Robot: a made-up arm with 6 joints.
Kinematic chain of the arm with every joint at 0, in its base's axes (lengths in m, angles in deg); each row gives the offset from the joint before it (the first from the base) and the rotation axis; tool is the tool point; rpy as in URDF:
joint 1: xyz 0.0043 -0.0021 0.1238 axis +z
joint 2: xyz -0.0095 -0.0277 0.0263 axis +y
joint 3: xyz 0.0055 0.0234 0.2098 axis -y
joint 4: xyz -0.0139 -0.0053 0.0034 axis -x
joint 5: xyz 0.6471 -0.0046 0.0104 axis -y
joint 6: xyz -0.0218 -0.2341 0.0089 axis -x
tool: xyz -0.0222 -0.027 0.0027 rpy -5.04 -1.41 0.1
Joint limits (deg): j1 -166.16..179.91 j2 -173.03..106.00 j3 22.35..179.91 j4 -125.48..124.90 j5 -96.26..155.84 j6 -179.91..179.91
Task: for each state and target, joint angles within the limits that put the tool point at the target. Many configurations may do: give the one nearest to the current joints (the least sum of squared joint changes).
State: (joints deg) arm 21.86 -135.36 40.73 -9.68 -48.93 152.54
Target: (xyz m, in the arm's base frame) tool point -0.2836 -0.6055 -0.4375
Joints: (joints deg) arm 44.76 -145.34 69.00 0.68 -74.28 137.77
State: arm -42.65 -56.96 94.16 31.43 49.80 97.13
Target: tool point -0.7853 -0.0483 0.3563
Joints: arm -12.24 -54.94 105.65 29.15 48.69 96.75
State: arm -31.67 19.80 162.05 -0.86 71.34 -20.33
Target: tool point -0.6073 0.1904 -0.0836
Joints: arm -41.57 -33.26 179.91 25.44 69.05 -19.10
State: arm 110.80 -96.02 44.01 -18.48 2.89 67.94
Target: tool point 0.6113 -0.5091 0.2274
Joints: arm 121.27 -121.37 43.86 -17.68 7.76 69.13
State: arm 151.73 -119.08 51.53 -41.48 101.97 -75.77
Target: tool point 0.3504 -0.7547 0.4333
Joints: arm 105.16 -107.22 61.09 -52.91 106.43 -76.76
